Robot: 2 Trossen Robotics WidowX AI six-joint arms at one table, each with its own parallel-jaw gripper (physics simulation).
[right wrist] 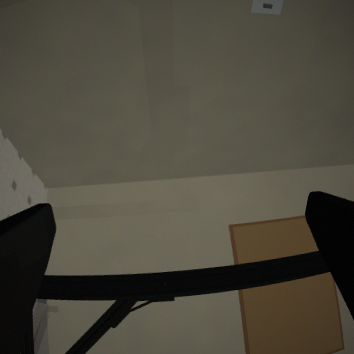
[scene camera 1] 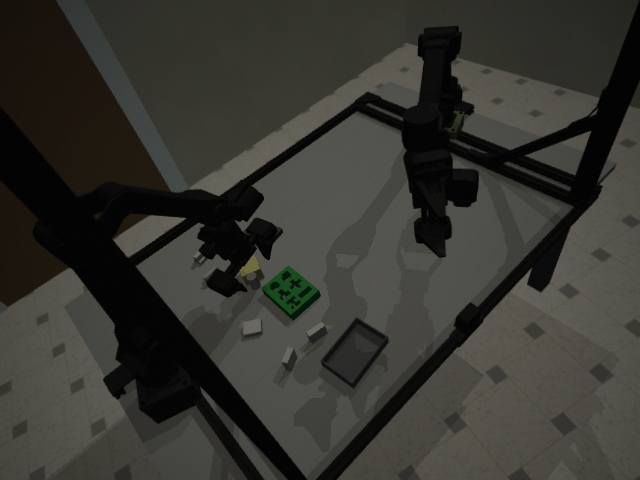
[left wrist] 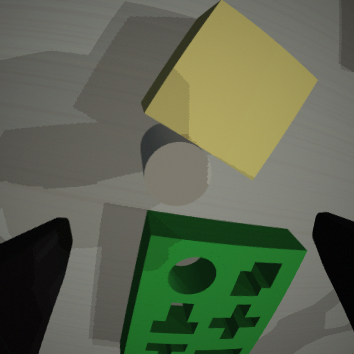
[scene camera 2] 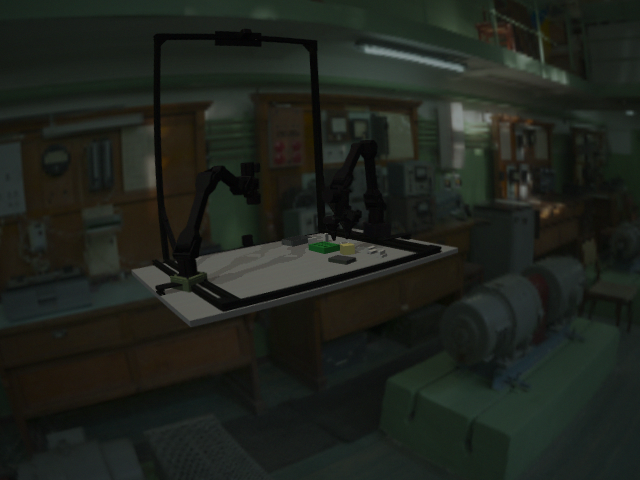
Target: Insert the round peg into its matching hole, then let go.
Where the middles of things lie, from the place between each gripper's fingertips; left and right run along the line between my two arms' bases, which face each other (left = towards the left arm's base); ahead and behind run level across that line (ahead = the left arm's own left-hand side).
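The dark tray (scene camera 1: 350, 357) is 290 mm below my right hand, 140 mm to the left of it and 100 mm ahead of it. I see the green hole board (scene camera 1: 307, 294) 320 mm ahead of my right hand, 110 mm to the left of it and 290 mm below it, while the yellow block (left wrist: 228, 87) is 440 mm ahead of my right hand, 280 mm below it and 130 mm to the left of it.
From my left hand, the dark tray is 290 mm behind and 40 mm below. The green hole board is 30 mm to the right of my left hand, 80 mm behind it and 40 mm below it, and the yellow block is 10 mm to the right of my left hand, 50 mm ahead of it and 30 mm below it.
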